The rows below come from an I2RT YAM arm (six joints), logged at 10 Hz.
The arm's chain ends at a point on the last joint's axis. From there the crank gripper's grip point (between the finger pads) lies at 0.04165 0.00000 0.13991 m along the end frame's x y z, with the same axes.
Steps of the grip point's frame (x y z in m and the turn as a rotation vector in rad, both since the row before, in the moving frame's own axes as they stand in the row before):
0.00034 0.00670 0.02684 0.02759 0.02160 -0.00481
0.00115 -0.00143 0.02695 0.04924 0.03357 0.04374
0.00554 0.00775 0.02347 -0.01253 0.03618 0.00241
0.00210 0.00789 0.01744 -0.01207 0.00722 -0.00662
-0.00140 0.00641 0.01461 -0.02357 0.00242 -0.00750
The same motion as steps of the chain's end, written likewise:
-0.00266 0.01075 0.02783 0.02759 0.02160 -0.00481
-0.00363 0.00350 0.02855 0.04924 0.03357 0.04374
0.00051 0.00590 0.02508 -0.01253 0.03618 0.00241
0.00109 0.00648 0.01775 -0.01207 0.00722 -0.00662
-0.00175 0.00343 0.01475 -0.02357 0.00242 -0.00750

